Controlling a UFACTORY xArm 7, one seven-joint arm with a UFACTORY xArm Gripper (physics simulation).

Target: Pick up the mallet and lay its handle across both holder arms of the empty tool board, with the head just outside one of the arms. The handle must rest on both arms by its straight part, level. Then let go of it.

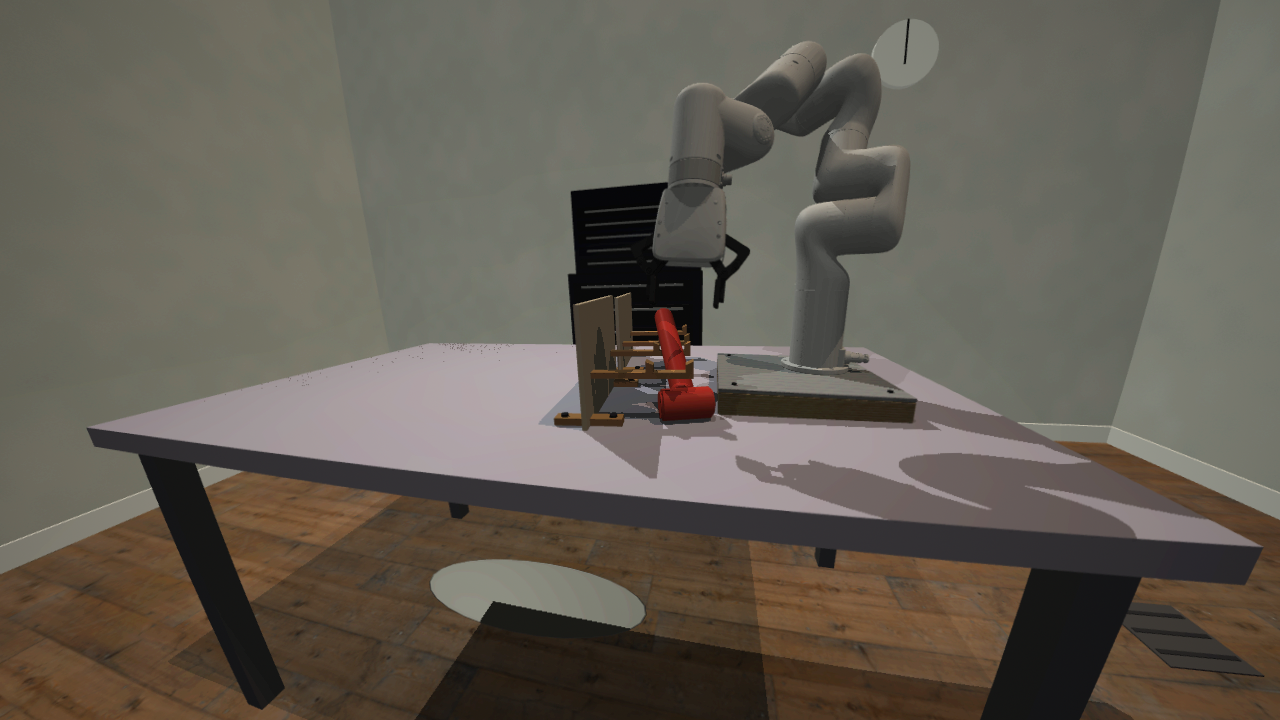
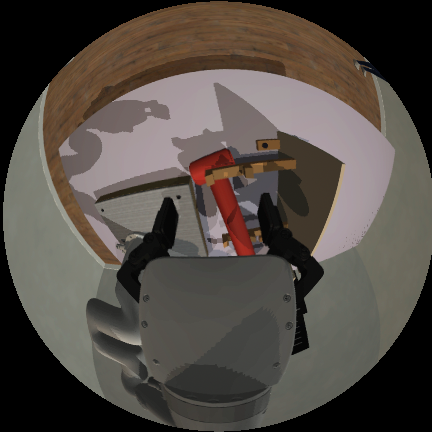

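The red mallet [image 1: 669, 340] [image 2: 231, 212] stands free of my gripper, tilted, with its head low at the near end and its handle sloping up toward the back. The head [image 1: 686, 404] is just outside the near holder arm [image 1: 622, 373] [image 2: 280, 164] of the tool board [image 1: 587, 358] [image 2: 320, 195]. The handle appears to pass under this near arm and over a farther arm [image 1: 630, 352]; its contacts are unclear. Whether the head touches the table is unclear. My gripper [image 1: 685, 300] [image 2: 216, 203] is open and empty above the handle.
A second upright board [image 1: 623, 313] stands behind the first. The robot's base plate [image 1: 814, 380] [image 2: 150, 210] lies close beside the mallet on the pale table [image 1: 358, 438] [image 2: 320, 120]. A black tool cabinet [image 1: 617, 232] stands beyond the table.
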